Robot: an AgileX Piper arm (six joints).
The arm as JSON. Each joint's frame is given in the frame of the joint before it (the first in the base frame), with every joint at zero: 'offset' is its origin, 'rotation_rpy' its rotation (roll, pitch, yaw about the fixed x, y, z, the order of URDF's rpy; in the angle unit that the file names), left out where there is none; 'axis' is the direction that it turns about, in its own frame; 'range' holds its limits. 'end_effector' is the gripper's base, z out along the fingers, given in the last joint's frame.
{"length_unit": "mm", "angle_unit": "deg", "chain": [
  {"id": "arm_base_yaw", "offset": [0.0, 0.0, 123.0], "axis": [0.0, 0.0, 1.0], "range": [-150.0, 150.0]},
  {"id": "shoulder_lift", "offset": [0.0, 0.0, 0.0], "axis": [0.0, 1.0, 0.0], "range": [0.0, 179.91]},
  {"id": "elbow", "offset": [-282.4, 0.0, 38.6], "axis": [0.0, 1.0, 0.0], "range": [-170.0, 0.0]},
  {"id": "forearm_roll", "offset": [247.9, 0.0, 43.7], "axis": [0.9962, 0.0, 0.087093], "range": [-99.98, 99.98]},
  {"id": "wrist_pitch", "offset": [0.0, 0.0, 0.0], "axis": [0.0, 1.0, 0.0], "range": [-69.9, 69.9]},
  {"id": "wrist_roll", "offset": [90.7, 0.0, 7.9], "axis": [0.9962, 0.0, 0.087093], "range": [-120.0, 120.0]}
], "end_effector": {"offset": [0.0, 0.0, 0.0], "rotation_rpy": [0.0, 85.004, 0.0]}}
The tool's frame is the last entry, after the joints.
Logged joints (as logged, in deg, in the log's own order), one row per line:
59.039 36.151 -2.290 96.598 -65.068 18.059
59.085 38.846 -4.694 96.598 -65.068 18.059
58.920 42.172 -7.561 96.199 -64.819 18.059
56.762 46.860 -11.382 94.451 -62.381 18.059
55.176 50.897 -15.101 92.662 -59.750 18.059
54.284 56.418 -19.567 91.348 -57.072 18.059
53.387 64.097 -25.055 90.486 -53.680 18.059
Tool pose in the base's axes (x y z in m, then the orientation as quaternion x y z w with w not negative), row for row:
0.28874 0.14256 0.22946 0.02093 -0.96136 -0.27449 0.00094
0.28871 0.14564 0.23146 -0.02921 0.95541 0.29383 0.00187
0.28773 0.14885 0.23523 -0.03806 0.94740 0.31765 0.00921
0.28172 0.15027 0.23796 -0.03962 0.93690 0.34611 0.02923
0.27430 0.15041 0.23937 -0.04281 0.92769 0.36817 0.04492
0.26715 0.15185 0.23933 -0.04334 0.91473 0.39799 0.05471
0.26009 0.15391 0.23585 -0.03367 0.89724 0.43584 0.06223
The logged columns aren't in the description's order. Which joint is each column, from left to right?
Columns, left to right: wrist_pitch, forearm_roll, wrist_roll, shoulder_lift, elbow, arm_base_yaw.
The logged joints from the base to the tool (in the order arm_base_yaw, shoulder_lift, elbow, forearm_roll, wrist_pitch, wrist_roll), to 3 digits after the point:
18.059 96.598 -65.068 36.151 59.039 -2.290
18.059 96.598 -65.068 38.846 59.085 -4.694
18.059 96.199 -64.819 42.172 58.920 -7.561
18.059 94.451 -62.381 46.860 56.762 -11.382
18.059 92.662 -59.750 50.897 55.176 -15.101
18.059 91.348 -57.072 56.418 54.284 -19.567
18.059 90.486 -53.680 64.097 53.387 -25.055

